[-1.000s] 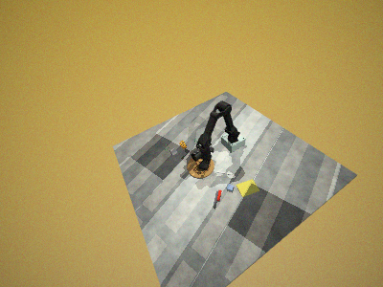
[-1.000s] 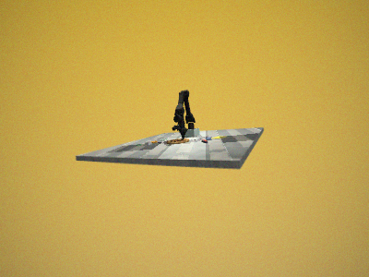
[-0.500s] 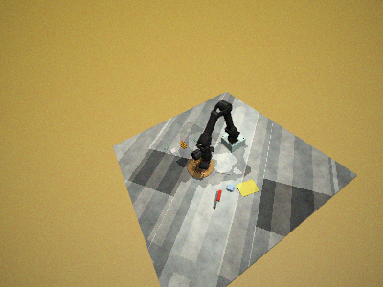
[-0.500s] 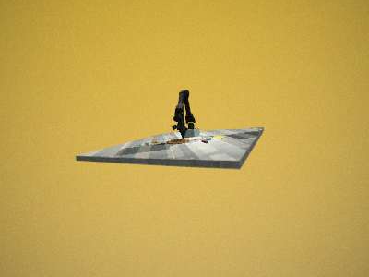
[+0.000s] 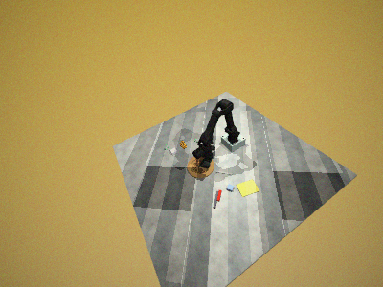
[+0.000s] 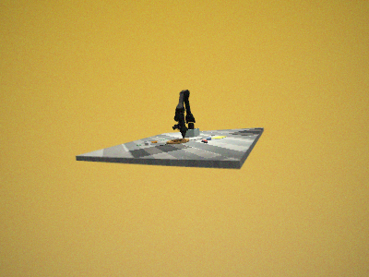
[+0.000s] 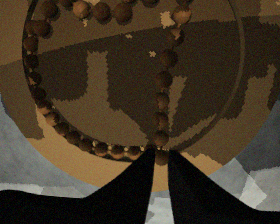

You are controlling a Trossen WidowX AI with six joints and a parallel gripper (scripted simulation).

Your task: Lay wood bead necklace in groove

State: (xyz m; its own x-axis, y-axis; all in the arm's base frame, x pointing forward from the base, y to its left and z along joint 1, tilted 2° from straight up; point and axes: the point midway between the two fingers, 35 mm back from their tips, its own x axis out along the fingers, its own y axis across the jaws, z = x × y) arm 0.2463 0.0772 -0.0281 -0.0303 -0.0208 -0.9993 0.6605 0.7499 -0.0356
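Right now my gripper tip is 6 cm short of the round bead board, 2 cm to the left of it and 1 cm above it. Also, from my gripper tip: thin grey stick (11 cm to the left, 6 cm behind, 2 cm below); red-handled tool (25 cm to the left, 6 cm ahead, 2 cm below); small blue block (23 cm to the left, 4 cm behind, 1 cm below).
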